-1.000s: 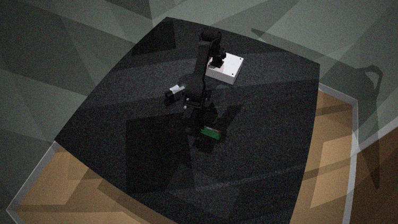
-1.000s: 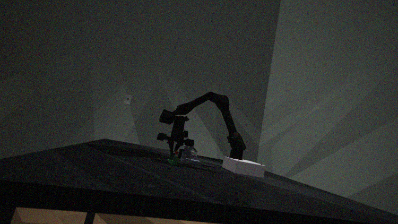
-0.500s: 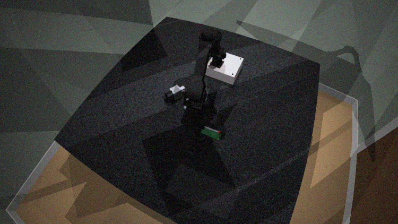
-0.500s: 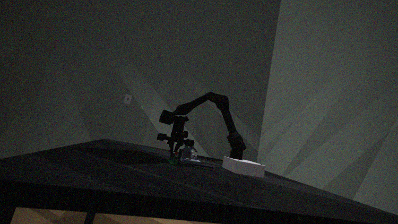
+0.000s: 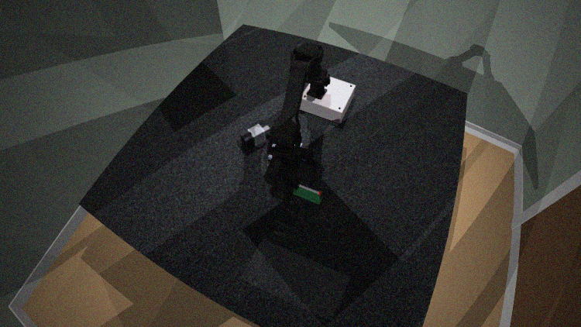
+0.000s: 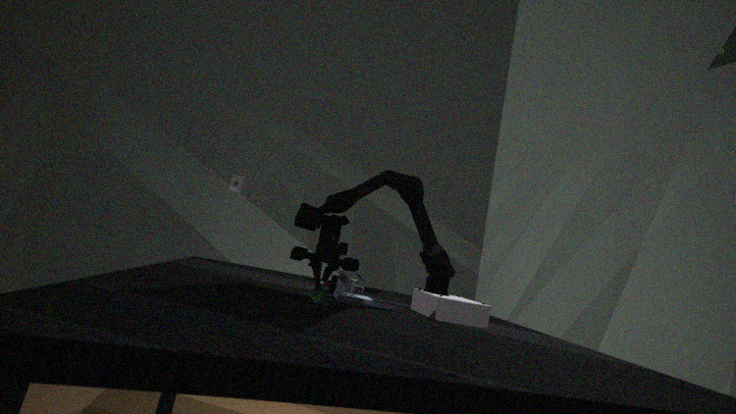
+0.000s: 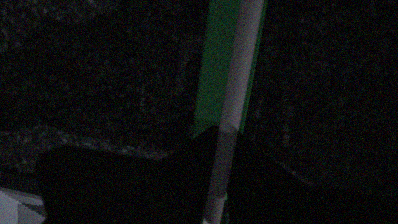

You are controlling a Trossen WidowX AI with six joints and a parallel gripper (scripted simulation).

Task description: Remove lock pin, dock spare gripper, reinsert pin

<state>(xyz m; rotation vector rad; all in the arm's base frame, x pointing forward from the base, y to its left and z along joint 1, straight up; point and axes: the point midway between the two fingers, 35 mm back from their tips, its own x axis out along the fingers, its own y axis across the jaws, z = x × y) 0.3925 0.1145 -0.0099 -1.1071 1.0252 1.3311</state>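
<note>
My gripper tip is 20 mm to the right of the green pad. Round my gripper tip: socket: 100 mm behind, 110 mm to the right, 30 mm above; spare gripper: 120 mm behind, 230 mm to the right, 10 mm above.
</note>
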